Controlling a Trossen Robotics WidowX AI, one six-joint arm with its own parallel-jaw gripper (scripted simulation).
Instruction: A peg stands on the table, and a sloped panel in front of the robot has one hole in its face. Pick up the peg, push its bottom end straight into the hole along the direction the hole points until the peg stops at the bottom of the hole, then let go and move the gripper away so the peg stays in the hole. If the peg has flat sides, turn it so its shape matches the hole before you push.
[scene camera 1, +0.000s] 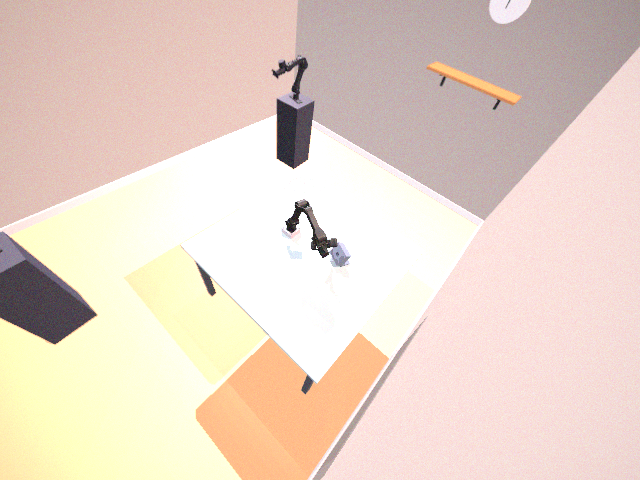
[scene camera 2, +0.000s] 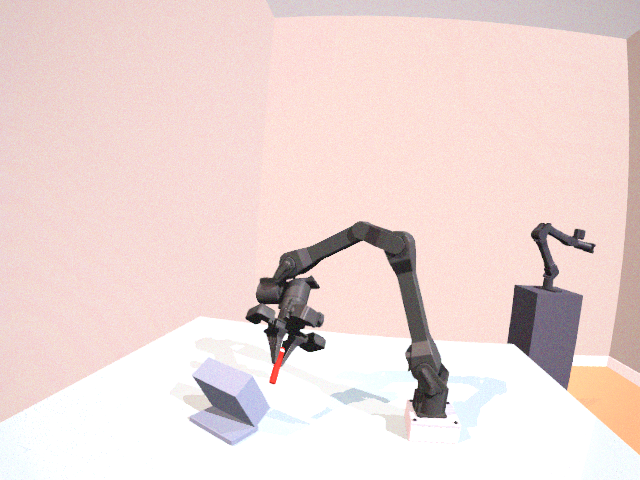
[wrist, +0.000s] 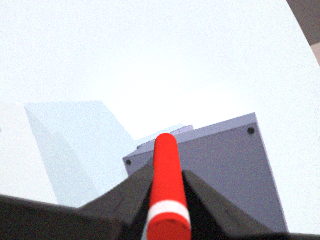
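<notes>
The gripper (scene camera 2: 277, 365) (wrist: 166, 176) is carrying a red peg. Also present is a sloped panel (scene camera 2: 233, 391) (wrist: 236, 164).
</notes>
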